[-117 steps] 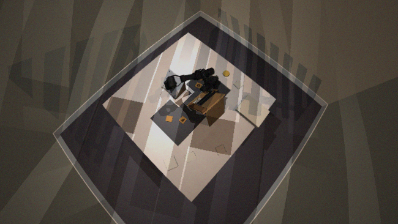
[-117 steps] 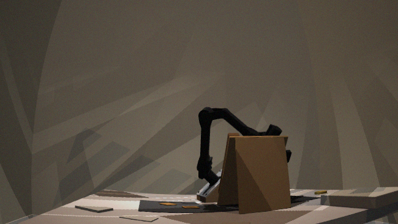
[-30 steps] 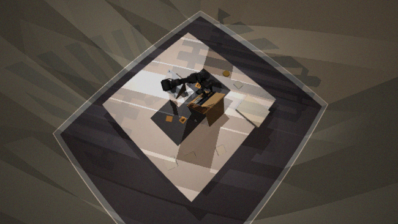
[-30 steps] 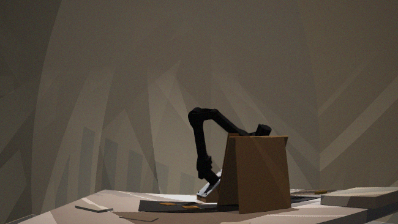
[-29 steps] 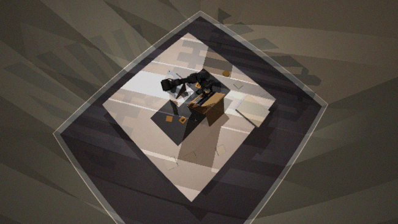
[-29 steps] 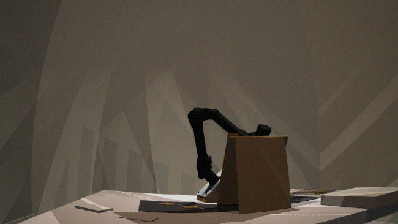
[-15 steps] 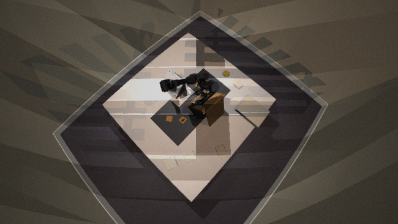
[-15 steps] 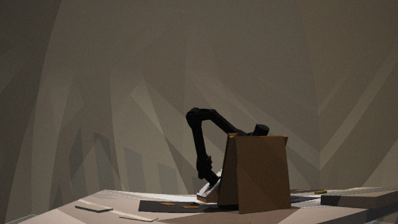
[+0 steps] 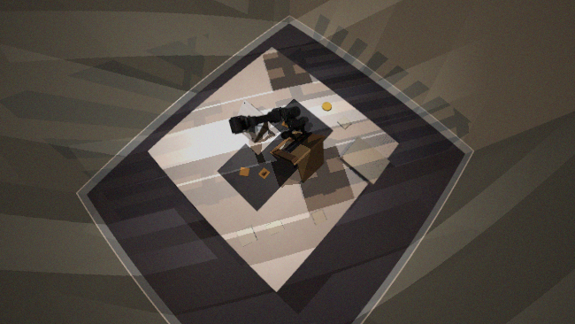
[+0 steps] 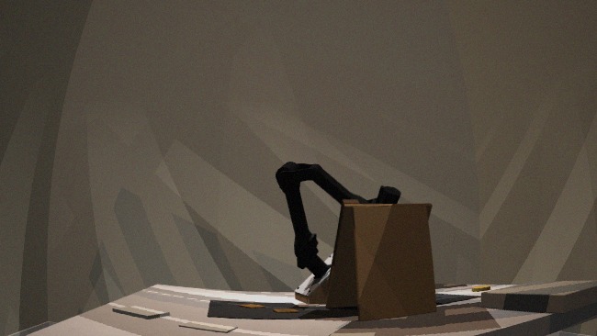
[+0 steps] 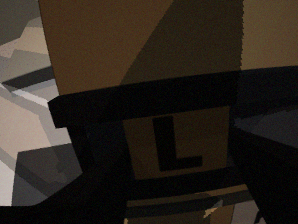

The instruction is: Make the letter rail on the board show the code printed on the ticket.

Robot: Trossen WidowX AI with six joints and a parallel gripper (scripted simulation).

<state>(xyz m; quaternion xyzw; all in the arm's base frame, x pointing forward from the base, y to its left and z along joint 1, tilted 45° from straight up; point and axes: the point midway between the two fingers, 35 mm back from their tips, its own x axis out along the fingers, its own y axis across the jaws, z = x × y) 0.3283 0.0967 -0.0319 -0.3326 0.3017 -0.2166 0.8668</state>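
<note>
Now: the white ticket 80 mm below my gripper tip, 70 mm to the right of it and 70 mm behind it. The rest, counted from my gripper tip: yellow object: 390 mm to the left, 150 mm below, 30 mm behind; letter tile: right at my gripper tip; dark mat: 160 mm below, 150 mm behind, 110 mm to the right.
</note>
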